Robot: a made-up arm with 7 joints.
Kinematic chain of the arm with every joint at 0, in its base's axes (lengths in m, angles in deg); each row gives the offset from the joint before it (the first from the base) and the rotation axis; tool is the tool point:
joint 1: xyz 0 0.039 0 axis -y
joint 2: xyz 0 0.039 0 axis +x
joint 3: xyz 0 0 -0.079 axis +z
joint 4: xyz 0 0 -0.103 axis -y
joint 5: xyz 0 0 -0.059 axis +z
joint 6: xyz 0 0 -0.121 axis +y
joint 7: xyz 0 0 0 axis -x
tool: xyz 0 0 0
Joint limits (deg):
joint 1: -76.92..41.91
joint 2: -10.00..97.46
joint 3: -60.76..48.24
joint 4: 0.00..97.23
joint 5: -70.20..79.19
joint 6: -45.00..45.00
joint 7: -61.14..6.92
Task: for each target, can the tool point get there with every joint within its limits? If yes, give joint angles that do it. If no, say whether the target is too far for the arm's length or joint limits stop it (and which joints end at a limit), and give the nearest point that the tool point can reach.
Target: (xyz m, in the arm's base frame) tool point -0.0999 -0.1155 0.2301
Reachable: no: joint limits stop it (at a limit: joint 1, joint 2, joint 3, joint 4) | nearest point -0.1068 -0.1031 -0.1144 | short by 0.345 m
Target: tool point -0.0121 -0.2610 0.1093
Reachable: no: joint limits stop it (at a limit: joint 1, joint 2, joint 3, joint 4) | nearest point 0.1517 -0.1031 -0.0384 | short by 0.271 m
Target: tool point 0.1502 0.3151 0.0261
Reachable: yes | joints -0.76 74.08 31.57 77.72 -47.59 -17.67 -3.97
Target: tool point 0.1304 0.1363 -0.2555
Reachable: yes | joints -8.34 4.04 14.07 72.07 9.64 -31.67 0.56
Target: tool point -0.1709 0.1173 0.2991
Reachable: no: joint limits stop it (at a limit: joint 1, joint 2, joint 3, joint 4) | nearest point -0.0135 0.2187 0.1931 | short by 0.215 m
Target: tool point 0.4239 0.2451 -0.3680
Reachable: no: too far | nearest point 0.2529 0.1812 -0.2355 | short by 0.226 m
